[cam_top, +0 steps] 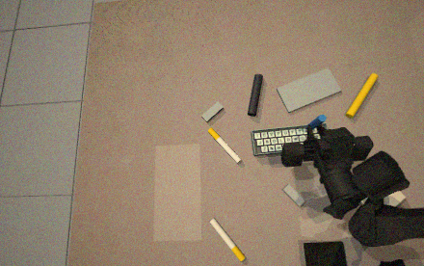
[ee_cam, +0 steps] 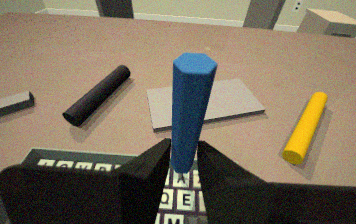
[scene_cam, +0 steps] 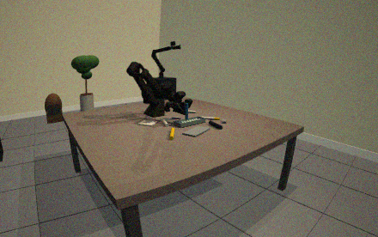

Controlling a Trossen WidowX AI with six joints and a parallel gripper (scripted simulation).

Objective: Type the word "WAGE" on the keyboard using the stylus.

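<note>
Now: gripper tip 120 mm short of the grey plate, 40 mm to the left of it and 70 mm above it. Also, from my gripper tip: blue stylus: 20 mm below; then black cylinder: 120 mm ahead, 120 mm to the left, 60 mm below; then yellow cylinder: 80 mm ahead, 170 mm to the right, 60 mm below.
</note>
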